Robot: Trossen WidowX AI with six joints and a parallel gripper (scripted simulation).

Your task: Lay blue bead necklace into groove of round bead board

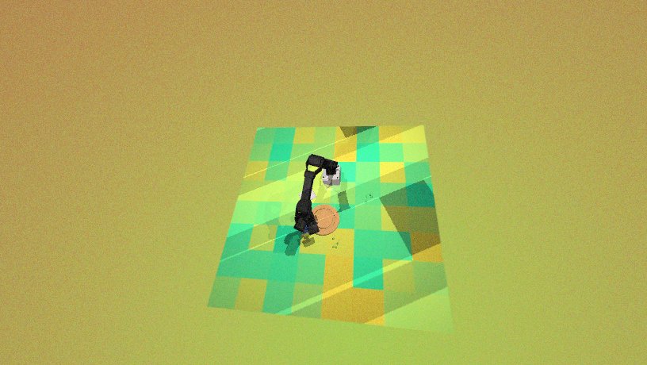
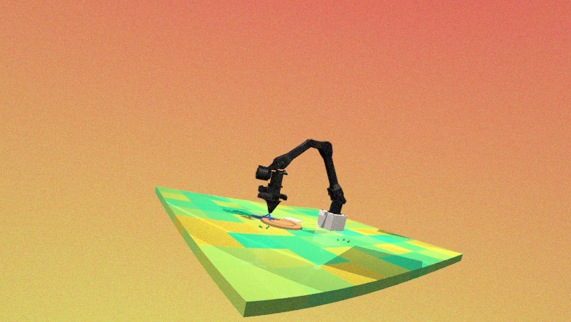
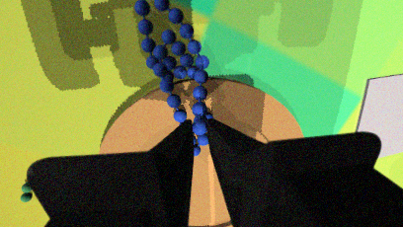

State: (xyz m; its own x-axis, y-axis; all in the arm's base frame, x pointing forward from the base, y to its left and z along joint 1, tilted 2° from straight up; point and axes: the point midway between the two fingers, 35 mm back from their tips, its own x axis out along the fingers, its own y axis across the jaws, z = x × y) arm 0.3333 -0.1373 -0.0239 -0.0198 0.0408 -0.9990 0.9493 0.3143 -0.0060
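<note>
Now: gripper tip 7 cm to the right of the round bead board, 3 cm past it and 3 cm above it. The rest, counted from my gripper tip: flat grey piece (20 cm behind, 4 cm below, 3 cm to the right).
</note>
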